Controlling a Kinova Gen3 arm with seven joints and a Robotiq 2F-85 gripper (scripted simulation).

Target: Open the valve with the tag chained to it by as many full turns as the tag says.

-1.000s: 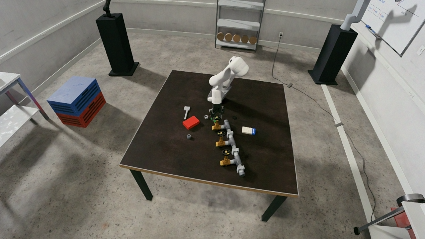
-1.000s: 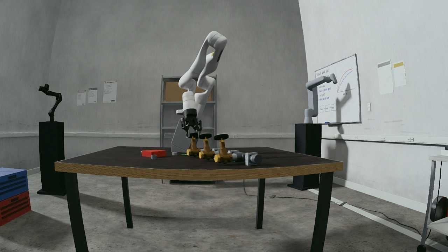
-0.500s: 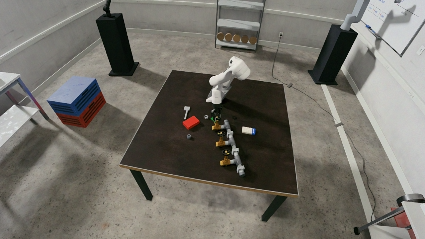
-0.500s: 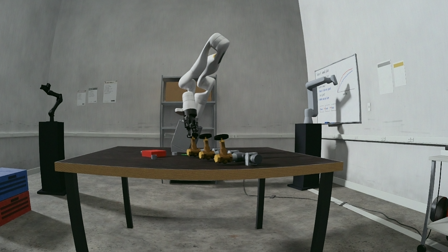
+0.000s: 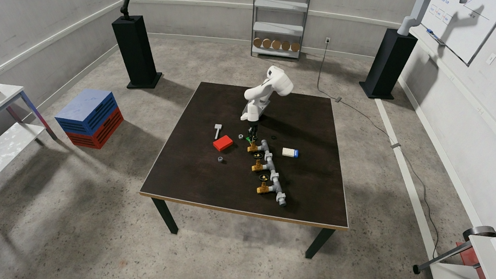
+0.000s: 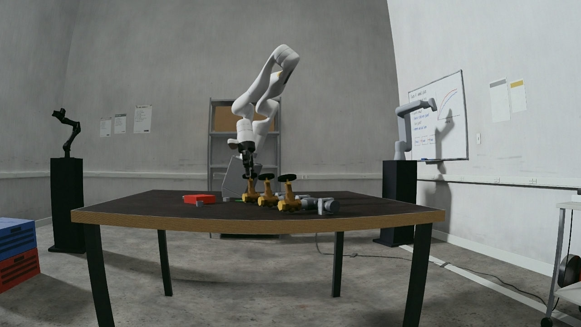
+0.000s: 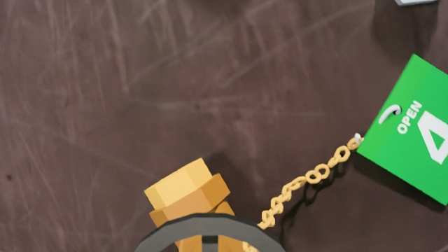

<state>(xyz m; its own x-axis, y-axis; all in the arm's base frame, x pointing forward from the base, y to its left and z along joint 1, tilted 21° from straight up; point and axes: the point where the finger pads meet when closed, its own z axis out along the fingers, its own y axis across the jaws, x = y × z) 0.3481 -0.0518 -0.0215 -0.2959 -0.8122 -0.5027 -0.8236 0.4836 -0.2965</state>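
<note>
My hand is 11 cm above the green tag, 9 cm past it and 2 cm to the left of it. The rest, counted from my hand: white-and-blue box (27 cm to the left, 11 cm below, 4 cm ahead); red block (22 cm to the right, 10 cm below, 3 cm behind); small grey ring (22 cm to the right, 12 cm ahead, 11 cm below).
</note>
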